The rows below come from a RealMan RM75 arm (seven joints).
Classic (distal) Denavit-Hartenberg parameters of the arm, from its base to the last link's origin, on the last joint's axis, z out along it. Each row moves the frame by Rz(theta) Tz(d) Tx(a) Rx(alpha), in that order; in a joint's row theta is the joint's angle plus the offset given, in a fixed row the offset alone. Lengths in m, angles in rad.
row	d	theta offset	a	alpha
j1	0.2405	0	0	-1.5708
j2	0	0	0	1.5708
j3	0.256	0	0	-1.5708
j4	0	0	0	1.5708
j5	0.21	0	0	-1.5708
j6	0	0	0	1.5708
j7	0.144	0	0	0
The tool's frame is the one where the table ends.
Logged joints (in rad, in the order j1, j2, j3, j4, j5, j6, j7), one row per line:
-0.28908, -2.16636, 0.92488, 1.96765, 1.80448, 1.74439, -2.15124
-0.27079, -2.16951, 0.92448, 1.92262, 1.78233, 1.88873, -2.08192
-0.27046, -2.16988, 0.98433, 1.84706, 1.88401, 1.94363, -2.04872
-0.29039, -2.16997, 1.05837, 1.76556, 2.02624, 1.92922, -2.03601
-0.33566, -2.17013, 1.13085, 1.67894, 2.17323, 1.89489, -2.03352
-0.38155, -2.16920, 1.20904, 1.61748, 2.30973, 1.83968, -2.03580
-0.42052, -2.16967, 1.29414, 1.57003, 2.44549, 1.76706, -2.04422
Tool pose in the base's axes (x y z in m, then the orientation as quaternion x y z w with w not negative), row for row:
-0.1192, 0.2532, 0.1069, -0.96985, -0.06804, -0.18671, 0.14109
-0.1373, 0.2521, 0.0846, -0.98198, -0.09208, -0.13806, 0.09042
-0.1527, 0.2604, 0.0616, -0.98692, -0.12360, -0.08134, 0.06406
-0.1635, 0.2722, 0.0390, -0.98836, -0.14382, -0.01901, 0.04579
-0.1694, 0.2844, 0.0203, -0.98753, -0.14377, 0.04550, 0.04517
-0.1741, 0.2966, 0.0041, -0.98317, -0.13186, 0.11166, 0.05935
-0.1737, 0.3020, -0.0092, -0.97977, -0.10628, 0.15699, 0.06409
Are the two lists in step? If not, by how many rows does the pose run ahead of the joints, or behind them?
The pose runs 1 row ahead of the joints: the pose in row i belongs to the joints in row i + 1.
